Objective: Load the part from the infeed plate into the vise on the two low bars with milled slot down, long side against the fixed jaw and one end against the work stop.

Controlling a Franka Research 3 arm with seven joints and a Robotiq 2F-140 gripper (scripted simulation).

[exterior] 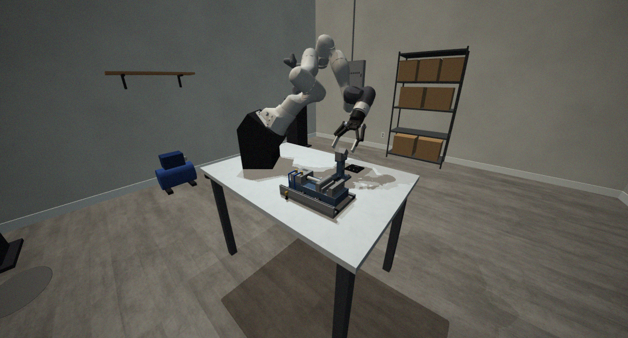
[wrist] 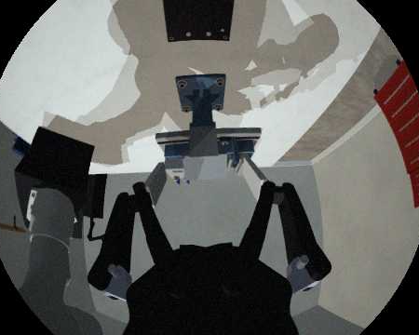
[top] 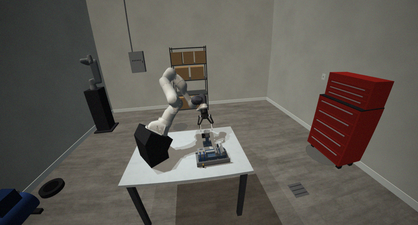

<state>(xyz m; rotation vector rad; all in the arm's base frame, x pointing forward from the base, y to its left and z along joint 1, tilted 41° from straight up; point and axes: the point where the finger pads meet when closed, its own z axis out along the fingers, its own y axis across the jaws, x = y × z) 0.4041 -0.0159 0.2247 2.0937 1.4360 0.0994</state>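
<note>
Right now the part is 30 mm to the right of my hand and 30 mm below it. Also, from my hand: black infeed plate (10 mm ahead, 140 mm to the left, 180 mm below).
</note>
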